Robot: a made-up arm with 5 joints.
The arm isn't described. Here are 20 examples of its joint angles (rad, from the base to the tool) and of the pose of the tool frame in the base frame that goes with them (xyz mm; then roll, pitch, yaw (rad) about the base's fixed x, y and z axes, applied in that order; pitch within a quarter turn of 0, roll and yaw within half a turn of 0).
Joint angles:
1: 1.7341 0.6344 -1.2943 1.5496 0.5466
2: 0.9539 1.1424 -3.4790 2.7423 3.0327
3: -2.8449 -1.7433 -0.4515 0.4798 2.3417
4: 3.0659 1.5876 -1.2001 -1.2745 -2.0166
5: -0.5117 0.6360 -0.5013 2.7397 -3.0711
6: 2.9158 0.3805 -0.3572 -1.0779 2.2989
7: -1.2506 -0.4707 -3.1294 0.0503 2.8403
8: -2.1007 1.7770 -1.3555 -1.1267 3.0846
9: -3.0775 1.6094 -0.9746 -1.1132 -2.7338
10: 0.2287 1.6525 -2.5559 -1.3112 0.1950
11: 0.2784 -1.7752 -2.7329 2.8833 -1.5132
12: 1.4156 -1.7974 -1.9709 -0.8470 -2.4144
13: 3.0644 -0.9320 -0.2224 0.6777 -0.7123
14: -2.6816 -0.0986 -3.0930 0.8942 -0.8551
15: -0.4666 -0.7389 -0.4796 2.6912 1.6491
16: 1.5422 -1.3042 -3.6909 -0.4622 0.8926
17: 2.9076 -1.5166 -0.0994 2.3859 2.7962
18: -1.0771 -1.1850 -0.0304 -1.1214 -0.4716
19: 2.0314 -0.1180 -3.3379 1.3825 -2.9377
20: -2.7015 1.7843 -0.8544 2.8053 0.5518
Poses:
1: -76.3 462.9 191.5 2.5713 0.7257 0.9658
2: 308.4 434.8 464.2 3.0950 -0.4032 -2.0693
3: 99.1 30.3 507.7 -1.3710 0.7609 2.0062
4: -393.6 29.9 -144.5 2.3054 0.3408 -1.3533
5: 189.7 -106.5 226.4 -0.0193 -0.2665 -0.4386
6: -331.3 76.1 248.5 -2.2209 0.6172 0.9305
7: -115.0 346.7 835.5 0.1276 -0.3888 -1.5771
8: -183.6 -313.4 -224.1 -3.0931 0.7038 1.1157
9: -314.8 -20.2 -167.2 2.9388 0.4363 -0.3888
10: 619.5 144.2 85.0 -0.2527 -0.9021 -2.5950
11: -562.8 -160.9 264.9 1.5167 -0.0575 1.8523
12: -101.4 -648.3 349.4 -1.4253 -0.8383 2.8779
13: -124.1 9.6 389.0 2.8161 -0.3547 -2.4476
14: 28.5 14.1 948.4 0.7039 -0.5126 -0.5870
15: 32.1 -16.2 425.8 1.6692 -0.0779 -2.0451
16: -17.0 -595.3 145.2 2.4403 0.4794 0.4713
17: 75.0 -17.9 292.7 2.8244 -0.7141 0.2306
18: 0.3 -0.6 463.6 0.4412 -0.6971 1.4303
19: 40.3 -81.2 912.6 0.3529 1.0317 2.4368
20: -122.8 -57.8 -54.0 -0.3400 -0.4965 1.0789
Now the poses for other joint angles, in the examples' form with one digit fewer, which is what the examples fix.
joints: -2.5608 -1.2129 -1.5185 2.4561 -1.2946
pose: 152 100 640 2.876 -0.074 -1.256
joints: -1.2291 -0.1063 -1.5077 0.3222 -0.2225
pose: 132 -372 689 2.485 -1.216 -0.541
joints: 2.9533 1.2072 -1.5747 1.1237 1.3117
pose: -500 95 -50 2.402 0.177 1.573
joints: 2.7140 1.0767 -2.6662 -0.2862 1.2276
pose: -618 282 473 -1.248 -0.327 1.036
